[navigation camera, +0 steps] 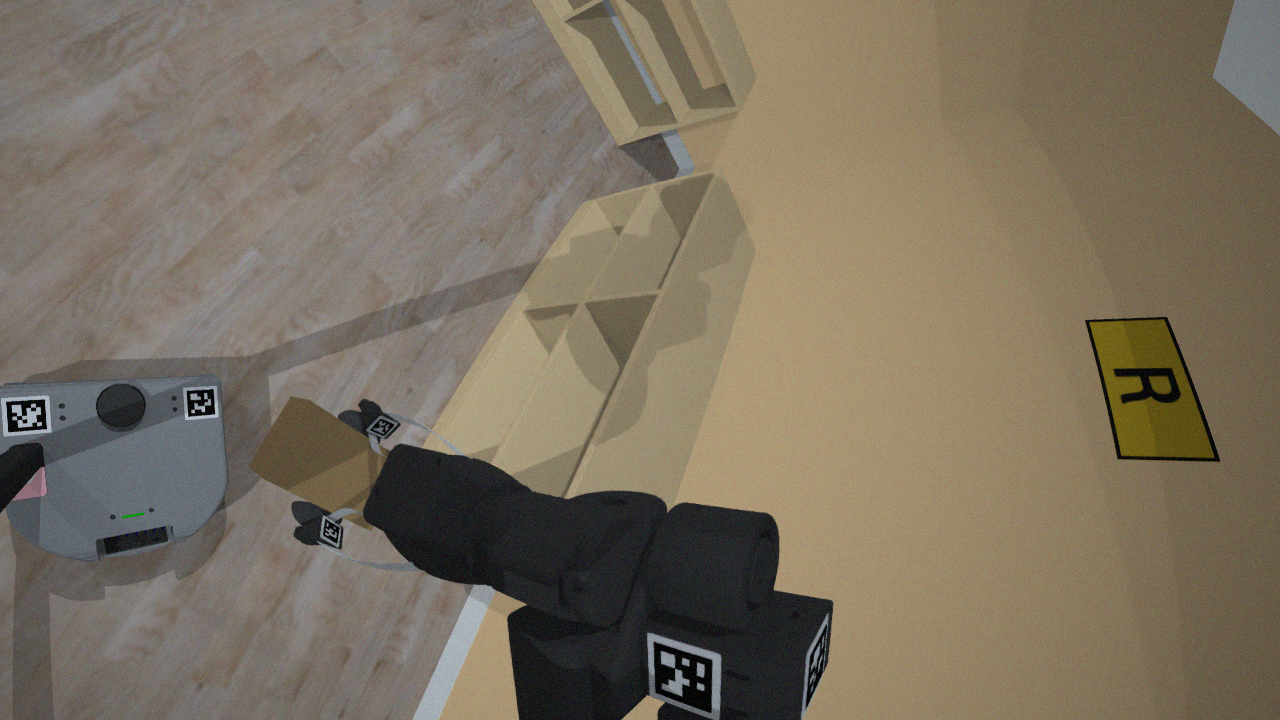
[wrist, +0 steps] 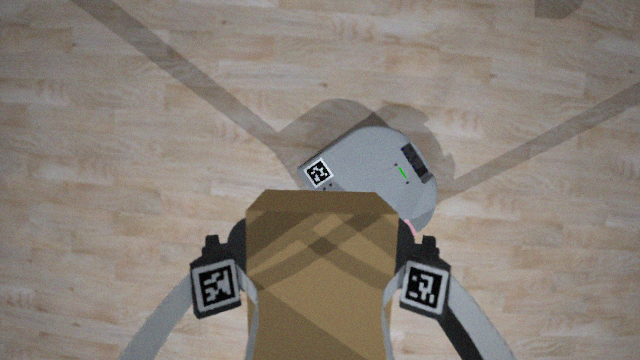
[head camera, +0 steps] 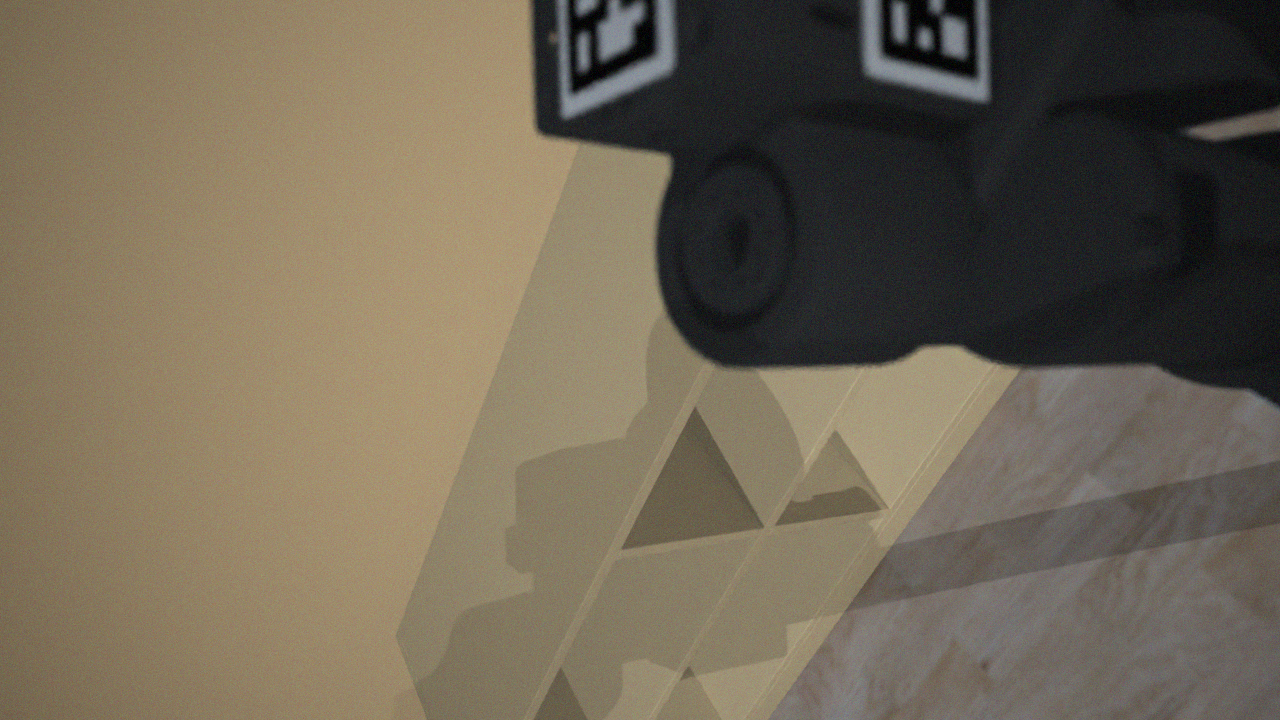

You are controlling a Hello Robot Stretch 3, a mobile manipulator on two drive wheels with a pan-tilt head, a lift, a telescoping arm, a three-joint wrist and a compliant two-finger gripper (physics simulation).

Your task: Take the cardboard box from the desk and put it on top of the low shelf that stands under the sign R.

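Places are measured from the robot's base along level axes (x ahead, y left, z up), in centimetres.
Pixels of known places: gripper, fingertip midpoint: (navigation camera: 329, 467); robot's base, link origin: (navigation camera: 122, 403).
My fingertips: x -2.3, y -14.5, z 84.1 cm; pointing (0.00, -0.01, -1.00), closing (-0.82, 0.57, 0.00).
Observation:
Ahead of a thing's pixels: the offset from my fingertips to its middle. Level surfaces: height alone.
The brown cardboard box @(dx +0.9, dy +1.1, dz +3.1 cm) (navigation camera: 299, 438) (wrist: 320, 315) is held between the two fingers of my gripper (navigation camera: 338, 470) (wrist: 321, 243), which is shut on its sides. In the navigation view the box points toward my base, in front of the low shelf's open side and off its top; its height is hard to tell. The low shelf @(dz -23.1 cm) (head camera: 554, 376) (navigation camera: 662, 394) stands against the wall below the yellow sign R @(dx -2.2, dy -122.1, dz +90.9 cm) (navigation camera: 1154, 429). My wrist hides part of the shelf in the head and navigation views. The desk does not show.
My grey base (navigation camera: 116, 465) (wrist: 370, 160) stands on the wood floor, apart from the shelf. A second open shelf (navigation camera: 723, 44) stands along the wall at the top of the navigation view, with a narrow gap between the shelves. My dark wrist (head camera: 859, 241) (navigation camera: 537, 537) extends over the low shelf's near part.

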